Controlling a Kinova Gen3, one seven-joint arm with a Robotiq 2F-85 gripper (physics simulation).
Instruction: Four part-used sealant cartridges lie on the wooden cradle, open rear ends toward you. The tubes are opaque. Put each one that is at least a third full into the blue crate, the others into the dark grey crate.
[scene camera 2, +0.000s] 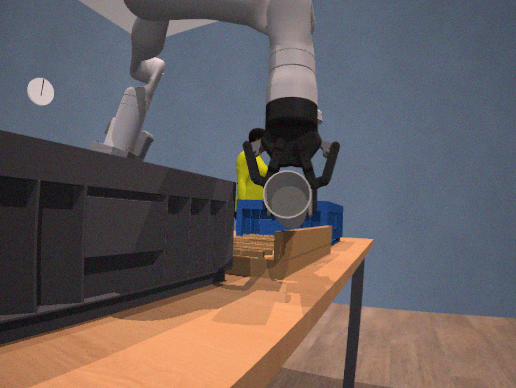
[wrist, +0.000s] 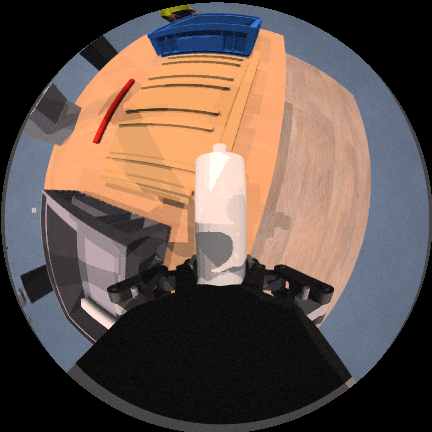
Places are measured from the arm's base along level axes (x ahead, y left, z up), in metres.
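Where they show: gripper, between the fingertips: (scene camera 2: 289, 216) (wrist: 221, 262); arm's base, origin of its link: (scene camera 2: 119, 149).
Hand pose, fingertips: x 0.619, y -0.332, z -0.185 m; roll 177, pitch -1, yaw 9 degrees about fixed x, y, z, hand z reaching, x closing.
Observation:
Each offset is from my fingertips to the top centre of the thing. Level surfaces: height alone.
My gripper (scene camera 2: 289, 207) (wrist: 221, 262) is shut on a white cartridge {dx -0.002, dy +0.009, dz +0.048 m} (scene camera 2: 287, 195) (wrist: 220, 200) and holds it level above the wooden cradle (scene camera 2: 305, 245) (wrist: 170, 142). The cartridge's open rear end faces scene camera 2; a grey round face shows inside, set back from the rim, its exact depth unclear. Its nozzle end points away, toward the blue crate {dx -0.115, dy +0.723, dz +0.048 m} (scene camera 2: 327, 220) (wrist: 200, 42), at the far end of the cradle. The dark grey crate {dx -0.263, dy -0.161, dz +0.048 m} (scene camera 2: 100, 172) (wrist: 145, 245) stands at the near left. A white cartridge {dx -0.290, dy -0.303, dz -0.032 m} (wrist: 97, 314) lies inside it. The blue crate's contents are hidden.
A red rod {dx -0.332, dy +0.294, dz -0.077 m} (wrist: 112, 112) lies on the table {dz -0.099 m} (scene camera 2: 200, 340) (wrist: 265, 100) to the left of the cradle in the wrist view. The cradle has a raised rail along the table's edge. A person in a yellow top (scene camera 2: 247, 175) (wrist: 175, 11) stands behind the blue crate.

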